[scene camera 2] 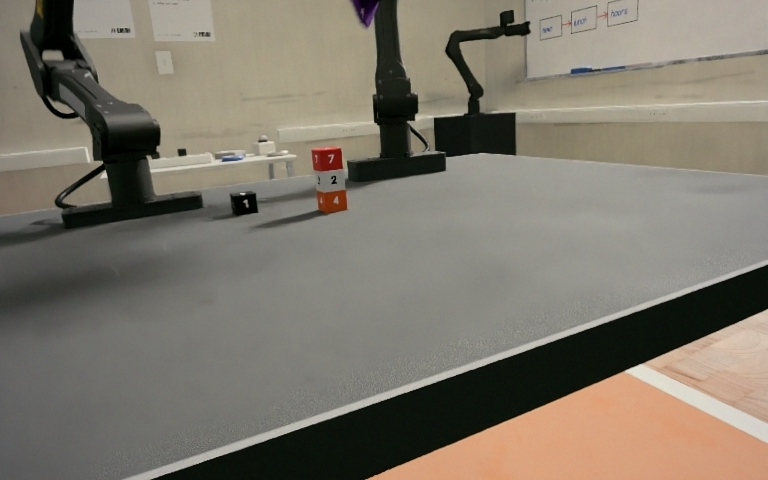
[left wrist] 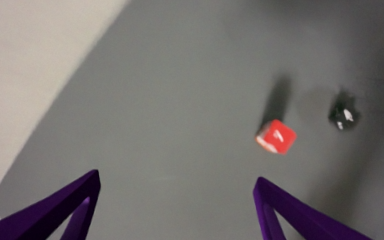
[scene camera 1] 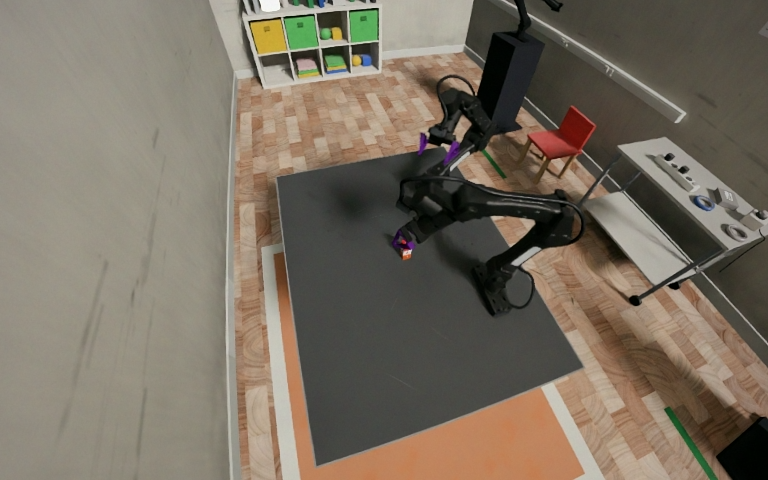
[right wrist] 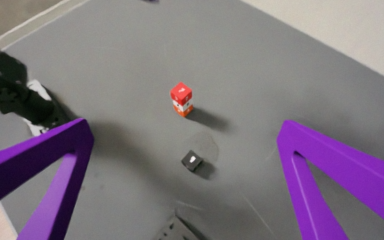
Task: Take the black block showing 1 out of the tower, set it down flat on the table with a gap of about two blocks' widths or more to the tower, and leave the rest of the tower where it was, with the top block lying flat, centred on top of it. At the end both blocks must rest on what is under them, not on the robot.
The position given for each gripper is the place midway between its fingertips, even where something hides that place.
In view: the left gripper (scene camera 1: 401, 238), the right gripper (right wrist: 185, 129) and an arm base (scene camera 2: 380, 172).
The left gripper also shows in the left wrist view (left wrist: 180, 182).
